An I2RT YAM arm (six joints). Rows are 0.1 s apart.
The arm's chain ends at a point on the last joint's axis. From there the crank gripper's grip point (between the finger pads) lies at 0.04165 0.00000 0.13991 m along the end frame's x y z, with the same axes.
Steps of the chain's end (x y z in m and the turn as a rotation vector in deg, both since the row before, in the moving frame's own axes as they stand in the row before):
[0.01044, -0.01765, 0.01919, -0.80, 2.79, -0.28]
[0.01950, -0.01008, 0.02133, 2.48, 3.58, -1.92]
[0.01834, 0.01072, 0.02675, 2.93, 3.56, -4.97]
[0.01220, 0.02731, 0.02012, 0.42, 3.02, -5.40]
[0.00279, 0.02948, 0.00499, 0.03, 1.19, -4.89]
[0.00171, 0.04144, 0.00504, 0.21, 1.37, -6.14]
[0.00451, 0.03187, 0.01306, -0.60, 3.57, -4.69]
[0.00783, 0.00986, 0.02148, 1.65, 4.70, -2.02]
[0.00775, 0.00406, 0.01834, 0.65, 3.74, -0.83]
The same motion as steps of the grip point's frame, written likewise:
[0.01720, -0.01593, 0.01698, -0.80, 2.79, -0.28]
[0.02803, -0.01761, 0.01830, 2.48, 3.58, -1.92]
[0.02647, -0.00033, 0.02362, 2.93, 3.56, -4.97]
[0.01927, 0.02203, 0.01772, 0.42, 3.02, -5.40]
[0.00553, 0.02573, 0.00409, 0.03, 1.19, -4.89]
[0.00477, 0.03630, 0.00400, 0.21, 1.37, -6.14]
[0.01305, 0.02956, 0.01021, -0.60, 3.57, -4.69]
[0.01905, 0.00422, 0.01752, 1.65, 4.70, -2.02]
[0.01677, 0.00182, 0.01531, 0.65, 3.74, -0.83]

